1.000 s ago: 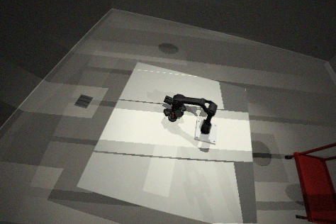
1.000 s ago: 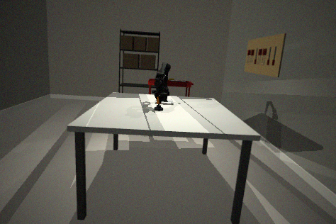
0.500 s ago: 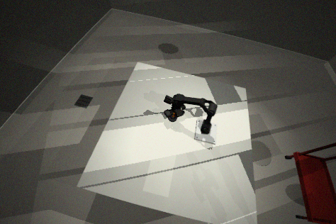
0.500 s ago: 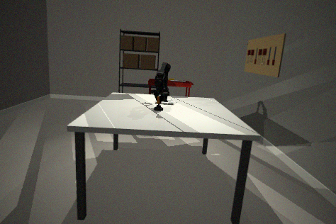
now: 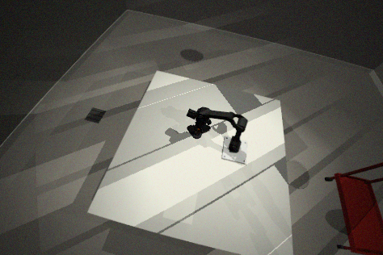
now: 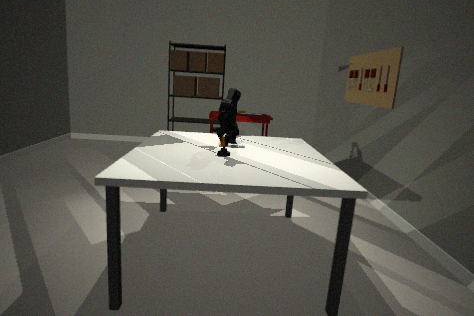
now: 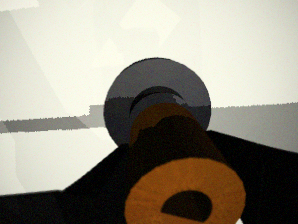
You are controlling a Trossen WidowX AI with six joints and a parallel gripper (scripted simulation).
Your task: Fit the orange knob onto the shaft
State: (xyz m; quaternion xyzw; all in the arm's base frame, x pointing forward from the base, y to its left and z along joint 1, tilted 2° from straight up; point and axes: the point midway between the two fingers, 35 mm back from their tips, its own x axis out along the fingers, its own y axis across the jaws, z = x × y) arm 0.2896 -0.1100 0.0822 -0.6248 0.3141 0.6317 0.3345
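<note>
My gripper tip is now 2 cm below the orange knob. The rest, counted from my gripper tip: dark round pedestal: 4 cm below.
</note>
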